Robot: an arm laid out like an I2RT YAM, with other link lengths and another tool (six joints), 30 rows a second.
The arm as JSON. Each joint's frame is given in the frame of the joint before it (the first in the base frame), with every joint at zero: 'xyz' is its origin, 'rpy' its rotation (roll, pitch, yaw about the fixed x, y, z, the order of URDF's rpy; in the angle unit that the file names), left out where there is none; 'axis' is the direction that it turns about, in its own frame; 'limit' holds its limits. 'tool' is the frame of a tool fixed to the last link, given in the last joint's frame.
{
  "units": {
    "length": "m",
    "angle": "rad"
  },
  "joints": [
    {
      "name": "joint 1",
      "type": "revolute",
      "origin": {
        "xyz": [
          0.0,
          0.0,
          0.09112
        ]
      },
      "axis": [
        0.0,
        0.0,
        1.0
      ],
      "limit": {
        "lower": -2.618,
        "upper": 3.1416
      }
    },
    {
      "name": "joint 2",
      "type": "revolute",
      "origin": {
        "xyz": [
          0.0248,
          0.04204,
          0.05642
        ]
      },
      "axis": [
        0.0,
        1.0,
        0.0
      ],
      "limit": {
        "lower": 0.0,
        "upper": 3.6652
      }
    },
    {
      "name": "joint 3",
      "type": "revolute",
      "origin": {
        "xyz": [
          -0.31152,
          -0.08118,
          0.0
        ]
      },
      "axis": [
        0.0,
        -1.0,
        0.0
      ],
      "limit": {
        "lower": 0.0,
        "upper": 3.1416
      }
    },
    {
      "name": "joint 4",
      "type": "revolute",
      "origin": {
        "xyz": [
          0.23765,
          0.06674,
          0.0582
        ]
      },
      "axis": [
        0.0,
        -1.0,
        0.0
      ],
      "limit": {
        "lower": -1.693,
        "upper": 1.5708
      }
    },
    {
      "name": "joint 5",
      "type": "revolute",
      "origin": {
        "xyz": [
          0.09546,
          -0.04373,
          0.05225
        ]
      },
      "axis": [
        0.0,
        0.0,
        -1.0
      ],
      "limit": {
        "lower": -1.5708,
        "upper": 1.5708
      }
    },
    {
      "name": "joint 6",
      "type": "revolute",
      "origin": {
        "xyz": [
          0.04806,
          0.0,
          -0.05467
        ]
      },
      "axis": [
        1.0,
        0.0,
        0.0
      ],
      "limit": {
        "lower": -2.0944,
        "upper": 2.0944
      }
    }
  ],
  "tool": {
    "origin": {
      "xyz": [
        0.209,
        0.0,
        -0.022
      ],
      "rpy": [
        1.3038,
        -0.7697,
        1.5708
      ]
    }
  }
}
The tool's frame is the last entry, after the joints.
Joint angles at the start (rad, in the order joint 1, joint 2, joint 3, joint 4, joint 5, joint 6):
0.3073 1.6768 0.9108 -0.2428 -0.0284 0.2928
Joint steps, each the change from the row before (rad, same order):
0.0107 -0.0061 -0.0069 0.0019 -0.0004 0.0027
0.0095 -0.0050 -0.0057 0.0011 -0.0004 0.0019
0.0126 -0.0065 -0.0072 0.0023 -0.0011 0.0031
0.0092 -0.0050 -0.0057 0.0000 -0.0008 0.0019
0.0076 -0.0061 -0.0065 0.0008 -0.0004 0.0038
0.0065 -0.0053 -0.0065 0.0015 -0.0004 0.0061
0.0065 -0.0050 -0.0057 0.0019 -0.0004 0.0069
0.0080 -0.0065 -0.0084 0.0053 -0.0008 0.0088
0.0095 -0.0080 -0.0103 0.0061 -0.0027 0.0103
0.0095 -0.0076 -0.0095 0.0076 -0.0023 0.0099
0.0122 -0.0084 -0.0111 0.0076 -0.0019 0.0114
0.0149 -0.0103 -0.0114 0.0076 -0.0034 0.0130
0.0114 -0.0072 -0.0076 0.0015 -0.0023 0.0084
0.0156 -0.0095 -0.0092 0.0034 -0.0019 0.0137
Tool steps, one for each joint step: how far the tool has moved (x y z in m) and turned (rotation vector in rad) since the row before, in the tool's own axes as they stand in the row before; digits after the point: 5 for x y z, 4 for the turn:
0.00126 -0.00443 -0.00217 0.0049 0.0053 -0.0052
0.00100 -0.00400 -0.00187 0.0047 0.0043 -0.0052
0.00178 -0.00522 -0.00243 0.0063 0.0067 -0.0060
0.00060 -0.00413 -0.00193 0.0055 0.0034 -0.0051
0.00040 -0.00335 -0.00194 0.0038 0.0029 -0.0019
0.00017 -0.00303 -0.00162 0.0034 0.0017 0.0011
0.00060 -0.00282 -0.00153 0.0030 0.0023 0.0020
0.00106 -0.00341 -0.00177 0.0031 0.0045 0.0032
0.00126 -0.00449 -0.00229 0.0054 0.0059 0.0039
0.00191 -0.00406 -0.00208 0.0043 0.0074 0.0038
0.00172 -0.00526 -0.00245 0.0058 0.0072 0.0030
0.00269 -0.00635 -0.00321 0.0081 0.0099 0.0031
0.00093 -0.00522 -0.00254 0.0076 0.0043 0.0000
0.00203 -0.00649 -0.00325 0.0085 0.0067 0.0025

